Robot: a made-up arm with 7 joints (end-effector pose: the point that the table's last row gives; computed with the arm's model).
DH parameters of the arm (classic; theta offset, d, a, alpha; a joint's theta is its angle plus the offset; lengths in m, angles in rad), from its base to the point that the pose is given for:
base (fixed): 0 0 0 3.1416
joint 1: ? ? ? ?
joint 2: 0 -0.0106 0 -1.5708
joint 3: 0 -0.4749 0 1.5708
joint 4: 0 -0.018 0 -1.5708
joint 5: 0 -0.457 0 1.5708
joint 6: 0 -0.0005 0 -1.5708
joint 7: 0 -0.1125 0 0
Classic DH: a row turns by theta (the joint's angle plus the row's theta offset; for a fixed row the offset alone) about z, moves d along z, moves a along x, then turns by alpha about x.
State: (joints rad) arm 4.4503 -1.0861 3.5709 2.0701 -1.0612 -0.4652 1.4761
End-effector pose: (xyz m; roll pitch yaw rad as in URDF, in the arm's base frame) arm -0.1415 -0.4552 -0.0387 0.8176 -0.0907 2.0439
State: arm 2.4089 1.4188 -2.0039 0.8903 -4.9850 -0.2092 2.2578
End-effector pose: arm -0.3372 -0.8197 0.5464 2.1993 -0.1643 2.9675
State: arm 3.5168 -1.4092 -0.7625 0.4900 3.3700 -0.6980 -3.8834
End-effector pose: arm 0.7402 -0.4898 0.6328 2.5473 0.1996 -2.7810
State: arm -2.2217 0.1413 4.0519 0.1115 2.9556 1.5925 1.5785
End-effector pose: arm -0.0931 0.1783 1.1549 1.5524 -0.1217 -0.0672
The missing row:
joint 1: 0 -0.2347 0 1.5708
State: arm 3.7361 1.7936 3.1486 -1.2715 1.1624 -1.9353 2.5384
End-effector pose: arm -0.3239 0.3298 -0.2886 2.0822 -0.8226 -1.4180
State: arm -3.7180 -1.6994 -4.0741 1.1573 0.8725 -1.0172 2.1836
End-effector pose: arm 0.3709 0.7217 -0.0809 1.8507 -0.1547 -0.3674
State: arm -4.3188 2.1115 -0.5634 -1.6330 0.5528 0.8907 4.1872
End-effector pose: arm -0.5737 -0.4721 0.3247 -1.5427 -0.6691 -1.1899
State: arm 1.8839 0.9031 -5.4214 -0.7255 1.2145 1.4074 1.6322
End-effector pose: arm -0.0324 -0.5141 0.9841 2.3595 -0.2258 0.8980
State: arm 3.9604 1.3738 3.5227 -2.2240 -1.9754 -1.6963 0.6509
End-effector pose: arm -0.1854 0.2564 -0.1068 0.7641 1.0122 1.0644
